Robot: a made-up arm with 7 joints. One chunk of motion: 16 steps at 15 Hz.
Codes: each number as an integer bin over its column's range. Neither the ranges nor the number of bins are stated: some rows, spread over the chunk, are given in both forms.
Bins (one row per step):
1: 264 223 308 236 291 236
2: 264 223 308 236 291 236
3: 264 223 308 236 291 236
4: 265 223 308 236 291 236
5: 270 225 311 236 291 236
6: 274 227 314 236 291 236
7: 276 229 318 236 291 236
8: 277 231 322 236 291 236
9: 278 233 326 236 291 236
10: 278 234 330 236 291 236
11: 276 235 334 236 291 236
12: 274 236 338 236 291 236
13: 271 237 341 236 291 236
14: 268 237 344 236 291 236
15: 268 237 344 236 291 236
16: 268 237 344 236 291 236
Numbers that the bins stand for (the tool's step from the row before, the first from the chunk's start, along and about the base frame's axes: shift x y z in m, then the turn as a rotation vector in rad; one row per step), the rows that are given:
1: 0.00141 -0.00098 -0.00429 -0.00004 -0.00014 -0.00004
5: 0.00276 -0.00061 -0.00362 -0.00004 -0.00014 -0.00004
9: 0.00456 0.00086 -0.00027 -0.00004 -0.00014 -0.00004
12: 0.00366 0.00141 0.00241 -0.00004 -0.00014 -0.00004
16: 0.00231 0.00160 0.00374 -0.00004 -0.00014 -0.00004
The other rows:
2: 0.00141 -0.00098 -0.00429 -0.00004 -0.00014 -0.00004
3: 0.00141 -0.00098 -0.00429 -0.00004 -0.00014 -0.00004
4: 0.00164 -0.00098 -0.00429 -0.00004 -0.00014 -0.00004
6: 0.00366 -0.00024 -0.00295 -0.00004 -0.00014 -0.00004
7: 0.00411 0.00013 -0.00206 -0.00004 -0.00014 -0.00004
8: 0.00434 0.00049 -0.00116 -0.00004 -0.00014 -0.00004
10: 0.00456 0.00105 0.00062 -0.00004 -0.00014 -0.00004
11: 0.00411 0.00123 0.00151 -0.00004 -0.00014 -0.00004
13: 0.00299 0.00160 0.00307 -0.00004 -0.00014 -0.00004
14: 0.00231 0.00160 0.00374 -0.00004 -0.00014 -0.00004
15: 0.00231 0.00160 0.00374 -0.00004 -0.00014 -0.00004

